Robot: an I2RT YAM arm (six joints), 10 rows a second.
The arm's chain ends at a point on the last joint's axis. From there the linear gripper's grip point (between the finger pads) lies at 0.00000 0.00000 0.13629 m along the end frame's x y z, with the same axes.
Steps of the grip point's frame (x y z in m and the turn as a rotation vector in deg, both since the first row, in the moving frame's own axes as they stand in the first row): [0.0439, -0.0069, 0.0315, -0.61, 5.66, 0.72]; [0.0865, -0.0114, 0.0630, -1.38, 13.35, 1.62]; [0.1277, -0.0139, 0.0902, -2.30, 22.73, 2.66]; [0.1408, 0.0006, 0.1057, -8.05, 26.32, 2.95]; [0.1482, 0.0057, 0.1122, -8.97, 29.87, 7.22]
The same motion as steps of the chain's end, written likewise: [0.0305, -0.0084, 0.0322, -0.61, 5.66, 0.72]; [0.0551, -0.0151, 0.0667, -1.38, 13.35, 1.62]; [0.0752, -0.0205, 0.1009, -2.30, 22.73, 2.66]; [0.0811, -0.0194, 0.1211, -8.05, 26.32, 2.95]; [0.0821, -0.0189, 0.1319, -8.97, 29.87, 7.22]
